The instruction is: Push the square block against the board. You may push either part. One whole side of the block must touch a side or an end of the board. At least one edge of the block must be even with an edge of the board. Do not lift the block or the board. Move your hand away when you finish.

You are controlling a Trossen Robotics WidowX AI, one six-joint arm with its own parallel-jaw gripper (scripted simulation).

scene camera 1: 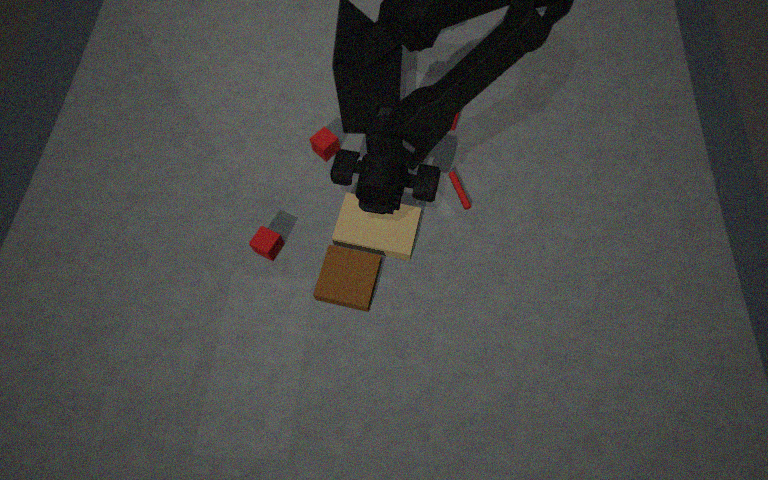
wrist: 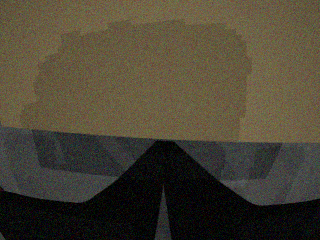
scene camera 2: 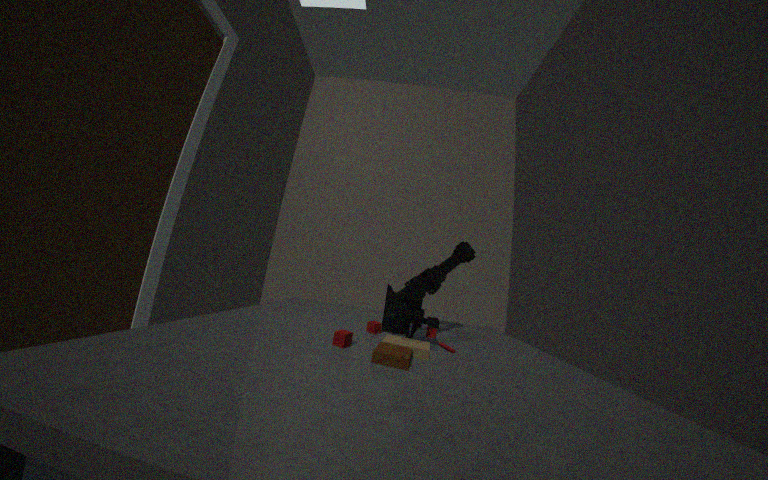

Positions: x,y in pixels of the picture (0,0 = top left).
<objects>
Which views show my gripper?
Scene camera 1, the wrist view and scene camera 2: all of them.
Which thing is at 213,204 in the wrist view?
My gripper.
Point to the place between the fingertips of my gripper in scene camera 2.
408,343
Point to a tan board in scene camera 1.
393,235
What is my gripper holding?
Nothing.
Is my gripper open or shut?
Shut.
</objects>
